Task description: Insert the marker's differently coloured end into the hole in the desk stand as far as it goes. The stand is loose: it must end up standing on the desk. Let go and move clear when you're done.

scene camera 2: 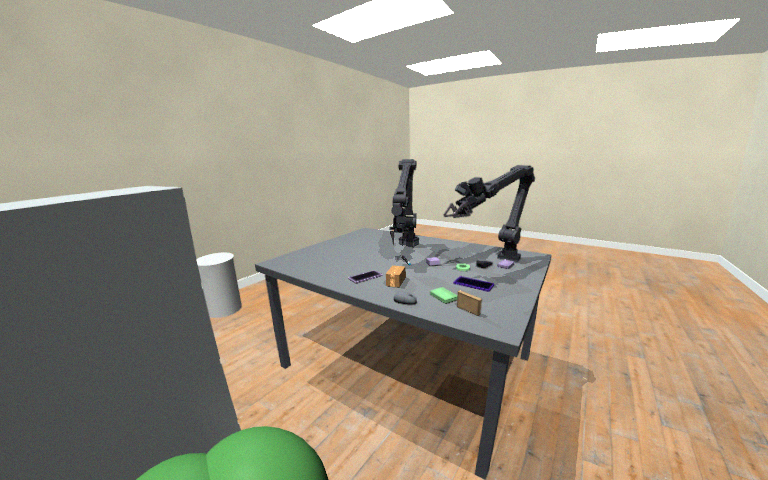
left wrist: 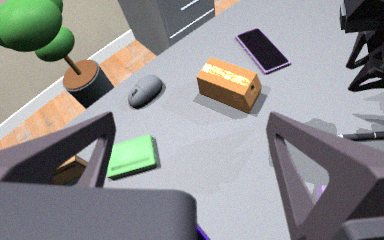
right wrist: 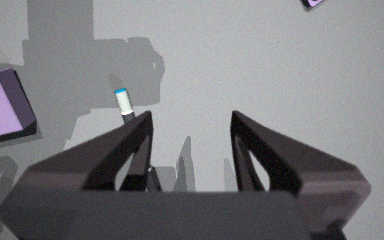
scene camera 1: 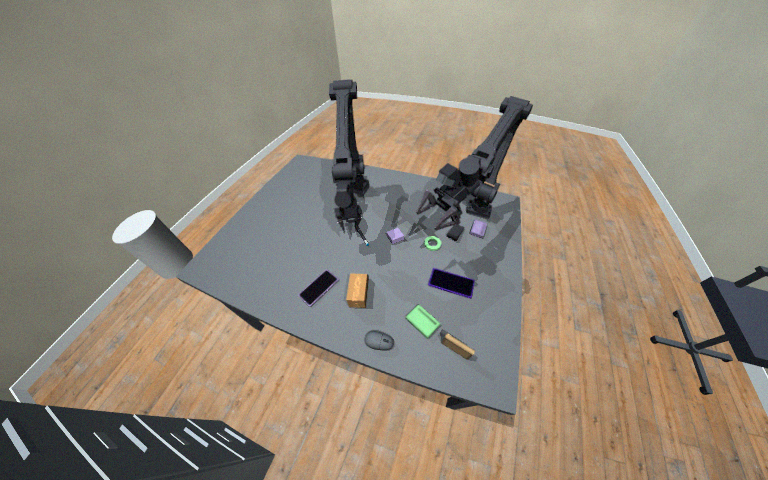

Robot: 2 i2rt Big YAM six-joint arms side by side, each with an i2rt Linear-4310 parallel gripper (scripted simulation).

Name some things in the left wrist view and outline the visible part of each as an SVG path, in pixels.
My left gripper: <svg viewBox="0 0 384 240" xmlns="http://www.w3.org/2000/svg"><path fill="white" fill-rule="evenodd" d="M270 112L266 134L290 239L384 240L384 151L308 126L277 112ZM285 140L327 170L329 183L317 202L298 173ZM197 202L191 194L175 189L100 188L104 186L116 134L116 125L111 111L65 129L0 150L0 240L197 240ZM97 140L87 167L76 186L54 185L53 174L55 170Z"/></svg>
An orange-brown desk stand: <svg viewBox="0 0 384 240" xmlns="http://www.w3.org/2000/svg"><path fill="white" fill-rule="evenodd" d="M211 57L197 75L200 94L249 114L262 88L257 73Z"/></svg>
A mouse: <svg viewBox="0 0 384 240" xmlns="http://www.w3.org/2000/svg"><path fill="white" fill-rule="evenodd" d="M160 78L155 75L142 77L128 95L130 106L139 108L155 98L163 86Z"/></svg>
